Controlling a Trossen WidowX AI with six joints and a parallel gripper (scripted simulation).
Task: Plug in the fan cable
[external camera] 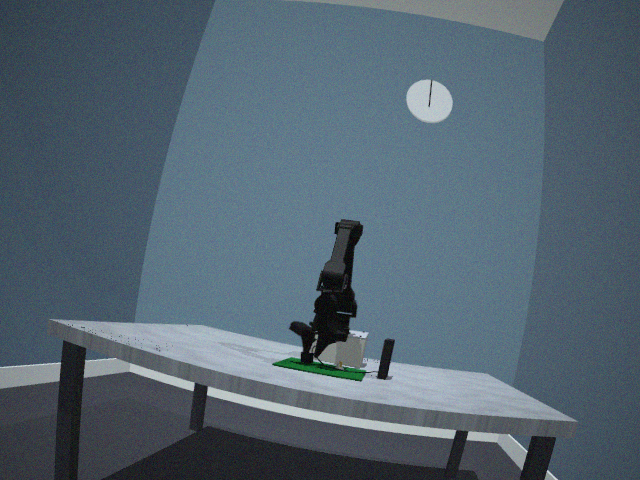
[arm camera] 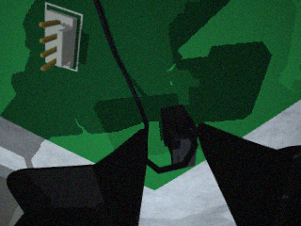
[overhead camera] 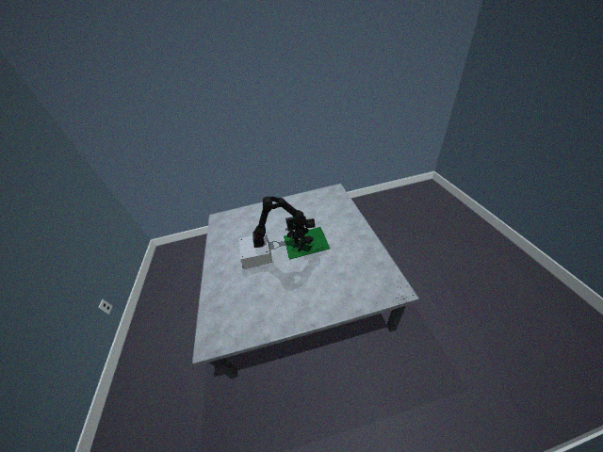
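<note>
The board is 40 mm ahead of my gripper tip, 60 mm to the left of it and 40 mm below it. Also, from my gripper tip: black fan plug (10 mm to the right); then square black fan (30 mm behind, 220 mm to the left, 30 mm above).
</note>
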